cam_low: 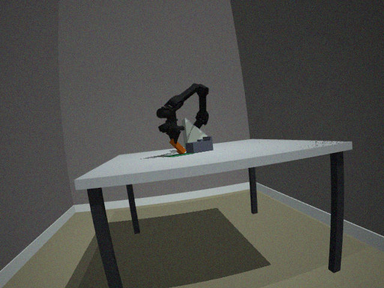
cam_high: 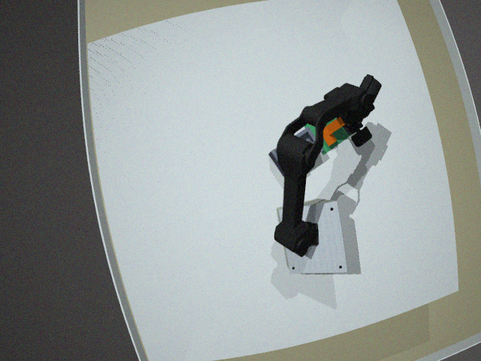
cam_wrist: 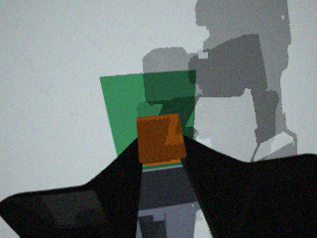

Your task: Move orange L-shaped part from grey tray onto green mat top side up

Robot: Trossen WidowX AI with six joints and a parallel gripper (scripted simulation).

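My gripper tip is 30 mm past the orange L-shaped part, 20 mm to the right of it and 30 mm above it. From my gripper tip the other things lie so: green mat: 10 mm behind, 20 mm to the left, 90 mm below.
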